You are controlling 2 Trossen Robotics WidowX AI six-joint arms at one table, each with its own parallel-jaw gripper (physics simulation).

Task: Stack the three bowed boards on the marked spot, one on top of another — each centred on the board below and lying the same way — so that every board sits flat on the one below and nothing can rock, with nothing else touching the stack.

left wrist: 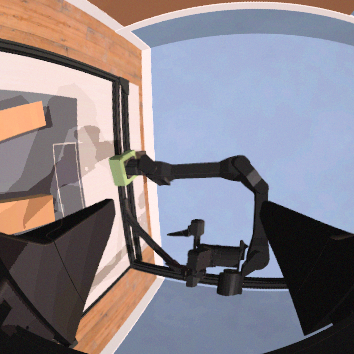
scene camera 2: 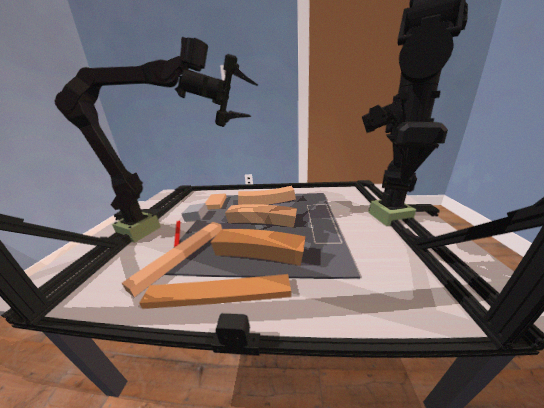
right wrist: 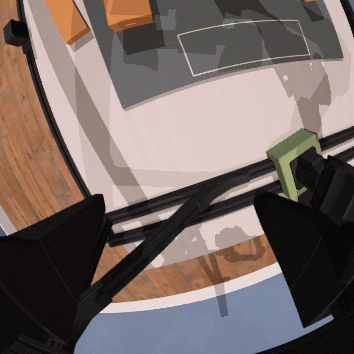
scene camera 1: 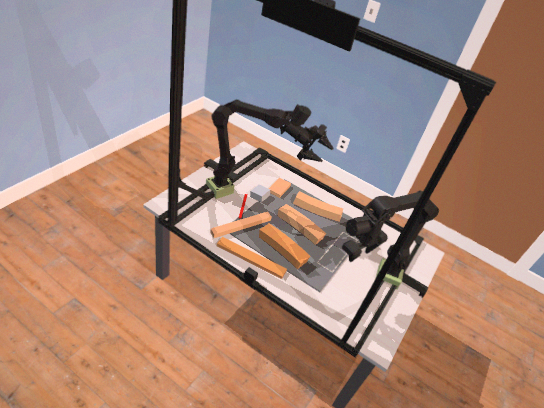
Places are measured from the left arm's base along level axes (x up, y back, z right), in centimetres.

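Where they show: left gripper, fingertip midpoint: (left wrist: 189,208) (scene camera 2: 254,101) (scene camera 1: 327,155); right gripper, fingertip midpoint: (left wrist: 165,248) (scene camera 2: 399,174) (right wrist: 180,199) (scene camera 1: 358,257); left arm's base, link origin: (scene camera 2: 134,219) (scene camera 1: 220,182); right arm's base, link origin: (left wrist: 129,166) (scene camera 2: 392,204) (right wrist: 305,167) (scene camera 1: 391,270).
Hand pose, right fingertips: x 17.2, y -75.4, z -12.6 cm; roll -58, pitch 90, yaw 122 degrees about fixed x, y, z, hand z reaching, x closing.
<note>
Each offset is from my right fingertips to the top centre of the thing. Level surfaces: height alone.
Three thick, bowed orange-brown boards lie apart on the dark mat {dx -21.6 cm} (scene camera 1: 320,282) (scene camera 2: 345,267): the back board {dx -16.4, dy +42.2, dz -22.4 cm} (scene camera 1: 318,206) (scene camera 2: 267,195), the middle board {dx -16.6, dy +37.0, dz -7.3 cm} (scene camera 1: 301,223) (scene camera 2: 261,216) and the front board {dx -16.3, dy +30.0, dz +8.2 cm} (scene camera 1: 283,245) (scene camera 2: 258,245) (right wrist: 127,12). The marked spot, a thin pale rectangle (scene camera 2: 311,224) (right wrist: 250,64), is on the mat to their right, with no board on it. My left gripper (scene camera 1: 325,154) (scene camera 2: 253,100) (left wrist: 189,208) is open and empty, high above the table's back part. My right gripper (right wrist: 180,199) is open and empty, raised near its own base; its fingers are hard to make out in the scene views.
One long bar {dx -19.2, dy +49.4, dz +16.7 cm} (scene camera 1: 241,225) (scene camera 2: 172,260) lies slanted over the mat's left edge. Another long bar {dx -20.4, dy +32.2, dz +23.1 cm} (scene camera 1: 251,257) (scene camera 2: 215,291) lies in front of the mat. A small orange block {dx -19.6, dy +62.9, dz -14.9 cm} (scene camera 1: 280,188) (scene camera 2: 216,201), a grey block {dx -17.8, dy +63.0, dz -2.8 cm} (scene camera 1: 260,193) (scene camera 2: 194,213) and a red stick {dx -20.9, dy +60.3, dz +8.6 cm} (scene camera 1: 243,206) (scene camera 2: 177,234) are at the left.
</note>
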